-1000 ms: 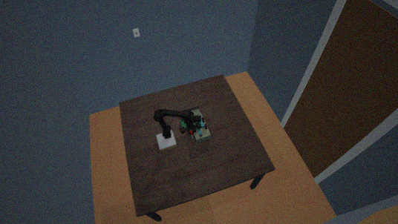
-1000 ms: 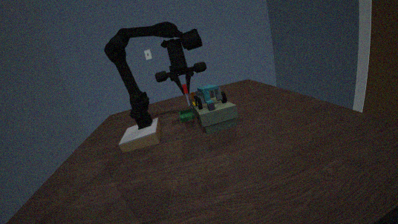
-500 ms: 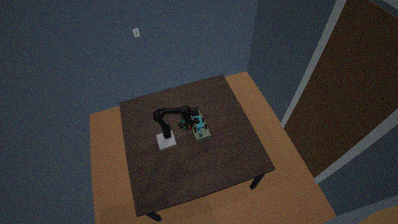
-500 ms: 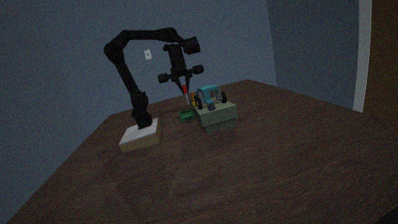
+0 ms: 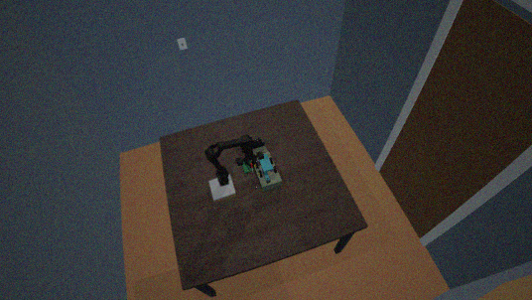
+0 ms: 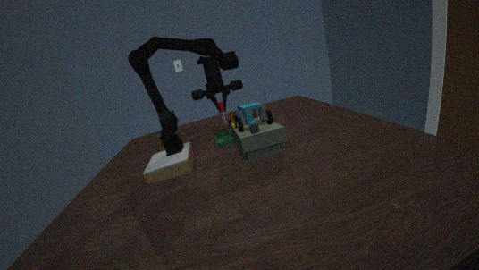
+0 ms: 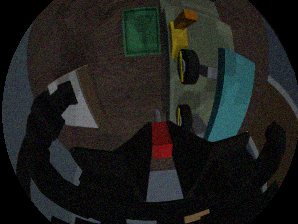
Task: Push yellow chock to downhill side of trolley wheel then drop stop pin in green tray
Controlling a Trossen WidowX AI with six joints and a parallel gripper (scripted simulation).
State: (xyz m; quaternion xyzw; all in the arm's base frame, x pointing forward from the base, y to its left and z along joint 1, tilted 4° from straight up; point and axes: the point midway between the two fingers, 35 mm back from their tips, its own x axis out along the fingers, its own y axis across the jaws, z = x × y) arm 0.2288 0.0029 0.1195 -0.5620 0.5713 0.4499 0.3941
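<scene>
Right now my gripper tip is 16 cm above the green tray, 12 cm to the right of it and 2 cm past it. Round my gripper tip: trolley 10 cm ahead, 4 cm below, 1 cm to the left; then yellow chock 9 cm to the left, 7 cm below, 4 cm ahead; then red-headed stop pin right at my gripper tip.
</scene>
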